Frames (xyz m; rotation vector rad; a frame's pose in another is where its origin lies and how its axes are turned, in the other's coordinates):
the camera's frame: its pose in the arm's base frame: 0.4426 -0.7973 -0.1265 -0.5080 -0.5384 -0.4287
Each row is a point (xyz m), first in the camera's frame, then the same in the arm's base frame.
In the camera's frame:
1: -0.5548 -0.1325 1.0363
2: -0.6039 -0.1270 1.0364
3: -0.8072 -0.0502 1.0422
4: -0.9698 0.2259 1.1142
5: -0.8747 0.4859 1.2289
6: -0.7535 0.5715 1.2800
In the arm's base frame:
1: -0.4420 -0.1867 0.3674
2: -0.4774 -0.1700 0.3372
3: -0.5987 -0.0552 0.1980
4: -0.6119 0.2442 0.0638
5: -0.4490 0.4903 0.1155
6: -0.3304 0.5563 0.1944

